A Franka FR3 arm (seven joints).
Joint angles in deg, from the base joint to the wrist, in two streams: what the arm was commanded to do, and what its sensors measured. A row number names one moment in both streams.
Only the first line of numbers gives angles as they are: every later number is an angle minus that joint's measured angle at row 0.
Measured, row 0:
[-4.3 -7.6 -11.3 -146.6 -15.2 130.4 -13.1]
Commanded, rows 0 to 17:
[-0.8 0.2 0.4 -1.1 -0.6 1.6 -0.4]
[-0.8 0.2 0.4 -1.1 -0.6 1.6 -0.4]
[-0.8 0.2 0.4 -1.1 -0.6 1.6 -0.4]
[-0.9 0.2 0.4 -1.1 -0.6 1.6 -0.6]
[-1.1 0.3 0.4 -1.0 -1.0 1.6 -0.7]
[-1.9 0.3 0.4 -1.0 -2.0 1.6 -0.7]
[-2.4 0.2 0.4 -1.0 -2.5 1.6 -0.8]
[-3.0 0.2 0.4 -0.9 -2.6 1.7 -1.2]
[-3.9 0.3 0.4 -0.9 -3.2 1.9 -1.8]
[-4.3 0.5 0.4 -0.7 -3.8 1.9 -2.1]
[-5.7 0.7 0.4 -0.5 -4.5 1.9 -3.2]
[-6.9 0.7 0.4 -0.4 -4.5 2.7 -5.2]
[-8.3 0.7 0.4 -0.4 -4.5 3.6 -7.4]
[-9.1 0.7 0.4 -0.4 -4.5 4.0 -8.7]
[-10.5 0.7 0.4 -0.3 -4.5 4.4 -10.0]
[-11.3 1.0 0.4 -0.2 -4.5 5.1 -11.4]
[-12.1 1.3 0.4 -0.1 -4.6 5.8 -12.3]
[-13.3 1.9 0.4 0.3 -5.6 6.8 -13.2]
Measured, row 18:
[-10.5 0.3 0.0 0.0 -3.7 3.9 -10.6]
